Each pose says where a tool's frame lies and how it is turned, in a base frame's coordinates. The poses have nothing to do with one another.
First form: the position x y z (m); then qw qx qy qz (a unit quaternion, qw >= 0).
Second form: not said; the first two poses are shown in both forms.
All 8 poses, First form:
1: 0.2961 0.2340 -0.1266 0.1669 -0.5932 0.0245 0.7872
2: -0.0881 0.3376 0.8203 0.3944 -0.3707 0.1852 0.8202
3: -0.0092 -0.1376 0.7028 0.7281 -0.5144 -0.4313 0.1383
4: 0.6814 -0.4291 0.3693 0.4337 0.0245 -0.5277 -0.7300
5: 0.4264 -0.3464 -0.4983 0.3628 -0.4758 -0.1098 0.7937
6: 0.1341 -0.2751 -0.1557 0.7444 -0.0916 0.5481 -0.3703
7: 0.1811 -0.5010 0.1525 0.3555 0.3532 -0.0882 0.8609
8: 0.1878 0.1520 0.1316 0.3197 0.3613 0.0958 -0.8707
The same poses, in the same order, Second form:
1: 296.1 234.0 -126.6 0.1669 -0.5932 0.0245 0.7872
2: -88.1 337.6 820.3 0.3944 -0.3707 0.1852 0.8202
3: -9.2 -137.6 702.8 0.7281 -0.5144 -0.4313 0.1383
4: 681.4 -429.1 369.3 0.4337 0.0245 -0.5277 -0.7300
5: 426.4 -346.4 -498.3 0.3628 -0.4758 -0.1098 0.7937
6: 134.1 -275.1 -155.7 0.7444 -0.0916 0.5481 -0.3703
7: 181.1 -501.0 152.5 0.3555 0.3532 -0.0882 0.8609
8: 187.8 152.0 131.6 0.3197 0.3613 0.0958 -0.8707
